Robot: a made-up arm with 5 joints. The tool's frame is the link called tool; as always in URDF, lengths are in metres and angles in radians. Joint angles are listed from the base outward. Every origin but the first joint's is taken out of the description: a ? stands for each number. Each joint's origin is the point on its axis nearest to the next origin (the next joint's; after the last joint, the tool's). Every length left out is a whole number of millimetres.
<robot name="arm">
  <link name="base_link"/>
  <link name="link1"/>
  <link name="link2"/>
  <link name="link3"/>
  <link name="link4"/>
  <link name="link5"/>
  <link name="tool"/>
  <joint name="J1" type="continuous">
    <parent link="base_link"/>
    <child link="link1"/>
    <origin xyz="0 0 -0.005" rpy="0 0 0"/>
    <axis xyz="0 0 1"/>
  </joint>
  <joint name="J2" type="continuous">
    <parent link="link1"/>
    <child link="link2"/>
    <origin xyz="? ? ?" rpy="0 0 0"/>
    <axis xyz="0 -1 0"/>
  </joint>
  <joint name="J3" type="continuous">
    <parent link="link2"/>
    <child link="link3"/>
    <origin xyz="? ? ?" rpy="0 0 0"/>
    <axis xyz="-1 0 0"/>
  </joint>
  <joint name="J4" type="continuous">
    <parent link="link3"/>
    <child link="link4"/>
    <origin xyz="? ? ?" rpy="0 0 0"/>
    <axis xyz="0 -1 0"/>
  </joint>
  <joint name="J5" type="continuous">
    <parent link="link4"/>
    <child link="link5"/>
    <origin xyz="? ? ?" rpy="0 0 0"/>
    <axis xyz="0 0 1"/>
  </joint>
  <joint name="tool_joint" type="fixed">
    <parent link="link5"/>
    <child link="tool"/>
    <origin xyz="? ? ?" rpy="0 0 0"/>
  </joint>
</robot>
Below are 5 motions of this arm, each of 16 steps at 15 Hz.
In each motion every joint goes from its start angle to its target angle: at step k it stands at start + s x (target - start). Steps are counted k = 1, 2, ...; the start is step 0. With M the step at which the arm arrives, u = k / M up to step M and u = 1 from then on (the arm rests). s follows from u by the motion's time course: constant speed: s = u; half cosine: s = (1 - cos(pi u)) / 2; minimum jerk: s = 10 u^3 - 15 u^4 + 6 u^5.
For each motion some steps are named. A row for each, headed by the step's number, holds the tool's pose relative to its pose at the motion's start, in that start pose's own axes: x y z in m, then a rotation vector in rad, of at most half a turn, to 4 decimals.
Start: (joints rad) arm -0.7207 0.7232 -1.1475 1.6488 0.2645
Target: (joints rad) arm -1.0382 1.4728 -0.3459 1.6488 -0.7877
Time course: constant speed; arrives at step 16
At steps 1, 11, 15, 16:
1: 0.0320 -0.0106 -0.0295 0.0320 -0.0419 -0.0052
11: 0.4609 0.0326 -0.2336 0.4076 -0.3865 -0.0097
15: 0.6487 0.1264 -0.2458 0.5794 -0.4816 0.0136
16: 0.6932 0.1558 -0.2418 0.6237 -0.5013 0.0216

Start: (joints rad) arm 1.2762 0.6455 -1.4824 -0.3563 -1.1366
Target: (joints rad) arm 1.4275 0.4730 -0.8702 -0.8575 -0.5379
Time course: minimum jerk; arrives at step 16
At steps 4, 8, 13, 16:
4: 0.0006 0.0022 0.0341 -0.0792 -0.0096 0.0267
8: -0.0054 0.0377 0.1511 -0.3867 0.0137 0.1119
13: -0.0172 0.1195 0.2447 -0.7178 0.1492 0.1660
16: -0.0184 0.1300 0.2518 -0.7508 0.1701 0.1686

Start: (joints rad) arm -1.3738 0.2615 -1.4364 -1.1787 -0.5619
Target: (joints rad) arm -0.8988 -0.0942 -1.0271 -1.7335 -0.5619
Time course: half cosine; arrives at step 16
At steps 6, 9, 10, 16:
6: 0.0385 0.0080 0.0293 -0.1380 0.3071 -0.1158
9: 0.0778 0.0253 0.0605 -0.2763 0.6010 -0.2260
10: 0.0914 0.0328 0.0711 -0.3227 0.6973 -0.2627
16: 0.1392 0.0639 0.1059 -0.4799 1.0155 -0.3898

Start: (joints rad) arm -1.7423 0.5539 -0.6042 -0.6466 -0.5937
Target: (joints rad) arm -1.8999 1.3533 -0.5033 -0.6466 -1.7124
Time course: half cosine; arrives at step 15
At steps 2, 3, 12, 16:
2: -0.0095 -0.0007 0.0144 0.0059 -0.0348 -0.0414
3: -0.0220 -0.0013 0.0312 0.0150 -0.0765 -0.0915
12: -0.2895 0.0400 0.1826 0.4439 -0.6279 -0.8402
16: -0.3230 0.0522 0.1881 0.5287 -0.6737 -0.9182

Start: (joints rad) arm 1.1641 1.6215 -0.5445 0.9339 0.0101
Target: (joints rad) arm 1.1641 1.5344 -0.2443 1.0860 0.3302
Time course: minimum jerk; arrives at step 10
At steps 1, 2, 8, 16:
1: 0.0013 0.0003 0.0012 -0.0018 -0.0006 0.0046
2: 0.0088 0.0023 0.0079 -0.0124 -0.0042 0.0310
8: 0.1366 0.0725 0.1139 -0.1888 -0.0375 0.5220
16: 0.1443 0.0791 0.1196 -0.1993 -0.0378 0.5552

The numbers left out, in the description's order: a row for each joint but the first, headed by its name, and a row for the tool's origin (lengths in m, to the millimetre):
J2: 0.117 -0.455 0
J3: 0.159 0 -0.27
J4: 0 -0.416 0.001
J5: -0.108 0 0.123
tool: 0.078 -0.179 0

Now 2 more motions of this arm.
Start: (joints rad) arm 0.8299 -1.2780 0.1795 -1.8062 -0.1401
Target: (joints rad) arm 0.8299 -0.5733 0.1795 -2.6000 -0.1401
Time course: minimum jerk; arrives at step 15
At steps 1, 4, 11, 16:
1: -0.0003 -0.0001 0.0002 0.0003 0.0003 0.0001
4: -0.0144 -0.0067 0.0103 0.0129 0.0142 0.0043
11: -0.1142 -0.0526 0.0379 0.0777 0.0993 0.0600
16: -0.1306 -0.0601 0.0363 0.0847 0.1123 0.0729

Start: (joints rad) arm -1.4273 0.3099 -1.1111 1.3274 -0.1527
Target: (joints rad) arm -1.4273 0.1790 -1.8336 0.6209 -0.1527
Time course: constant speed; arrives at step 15
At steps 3, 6, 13, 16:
3: -0.0723 -0.0040 0.0075 -0.0016 0.1525 -0.1451
6: -0.1437 -0.0004 0.0136 0.0165 0.3029 -0.2876
13: -0.3055 0.0376 0.0197 0.1379 0.6365 -0.6026
16: -0.3498 0.0561 0.0188 0.1934 0.7250 -0.6858

